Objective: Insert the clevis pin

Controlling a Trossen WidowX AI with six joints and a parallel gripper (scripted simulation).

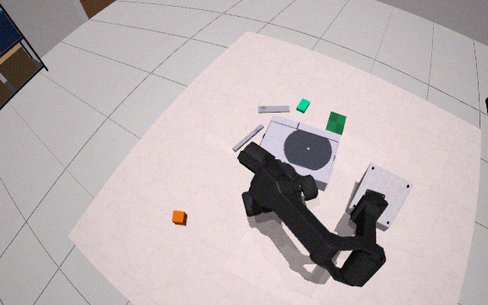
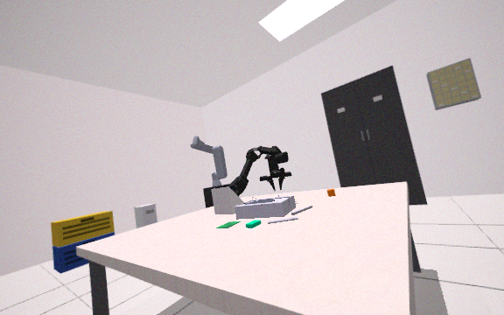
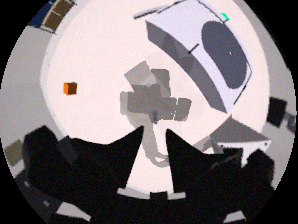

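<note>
My gripper tip is now 50 mm above the steel clevis pin. Round my gripper tip: steel tray 220 mm to the right, 40 mm below, 30 mm ahead; then dark aluminium disc 230 mm to the right, 20 mm below; then orange cube 270 mm ahead, 150 mm to the left, 60 mm below.
</note>
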